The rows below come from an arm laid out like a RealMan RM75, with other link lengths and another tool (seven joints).
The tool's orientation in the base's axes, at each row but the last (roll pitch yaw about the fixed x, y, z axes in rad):
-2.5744, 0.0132, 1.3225
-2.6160, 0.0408, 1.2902
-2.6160, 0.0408, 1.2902
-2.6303, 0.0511, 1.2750
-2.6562, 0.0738, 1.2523
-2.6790, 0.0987, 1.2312
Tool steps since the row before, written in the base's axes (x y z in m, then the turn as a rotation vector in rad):
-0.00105, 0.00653, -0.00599, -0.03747, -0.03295, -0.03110
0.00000, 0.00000, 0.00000, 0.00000, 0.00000, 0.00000
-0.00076, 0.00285, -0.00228, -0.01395, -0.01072, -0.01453
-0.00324, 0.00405, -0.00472, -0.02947, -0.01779, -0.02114
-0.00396, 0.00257, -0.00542, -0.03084, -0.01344, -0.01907
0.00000, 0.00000, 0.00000, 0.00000, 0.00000, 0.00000
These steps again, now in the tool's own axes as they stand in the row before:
0.00615, 0.00096, 0.00639, -0.04073, -0.00680, 0.04185
0.00000, 0.00000, 0.00000, 0.00000, 0.00000, 0.00000
0.00262, -0.00022, 0.00264, -0.01356, -0.00145, 0.01829
0.00317, -0.00150, 0.00607, -0.02449, -0.00909, 0.03081
0.00160, -0.00156, 0.00683, -0.02095, -0.01254, 0.02998
0.00000, 0.00000, 0.00000, 0.00000, 0.00000, 0.00000

